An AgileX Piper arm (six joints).
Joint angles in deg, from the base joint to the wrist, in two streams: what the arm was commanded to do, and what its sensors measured. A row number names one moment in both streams.
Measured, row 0:
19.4, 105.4, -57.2, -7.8, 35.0, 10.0
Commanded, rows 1 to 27:
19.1, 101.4, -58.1, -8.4, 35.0, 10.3
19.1, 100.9, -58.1, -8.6, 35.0, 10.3
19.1, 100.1, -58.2, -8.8, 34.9, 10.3
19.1, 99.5, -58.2, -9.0, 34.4, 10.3
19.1, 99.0, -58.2, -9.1, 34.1, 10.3
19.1, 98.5, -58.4, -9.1, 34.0, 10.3
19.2, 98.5, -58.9, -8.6, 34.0, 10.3
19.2, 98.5, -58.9, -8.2, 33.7, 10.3
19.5, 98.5, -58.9, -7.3, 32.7, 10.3
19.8, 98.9, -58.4, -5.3, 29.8, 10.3
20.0, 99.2, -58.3, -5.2, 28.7, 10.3
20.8, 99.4, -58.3, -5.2, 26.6, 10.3
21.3, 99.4, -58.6, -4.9, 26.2, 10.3
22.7, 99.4, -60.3, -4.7, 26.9, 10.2
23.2, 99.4, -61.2, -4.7, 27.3, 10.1
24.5, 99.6, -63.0, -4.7, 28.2, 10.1
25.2, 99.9, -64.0, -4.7, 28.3, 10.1
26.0, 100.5, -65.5, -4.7, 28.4, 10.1
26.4, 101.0, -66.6, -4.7, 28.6, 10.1
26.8, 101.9, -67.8, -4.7, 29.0, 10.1
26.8, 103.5, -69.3, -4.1, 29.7, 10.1
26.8, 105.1, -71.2, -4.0, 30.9, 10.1
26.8, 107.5, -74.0, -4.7, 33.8, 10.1
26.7, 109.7, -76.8, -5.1, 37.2, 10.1
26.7, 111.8, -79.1, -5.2, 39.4, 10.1
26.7, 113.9, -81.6, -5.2, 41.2, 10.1
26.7, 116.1, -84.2, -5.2, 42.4, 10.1
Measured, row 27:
26.8, 110.7, -77.6, -4.7, 37.2, 10.1
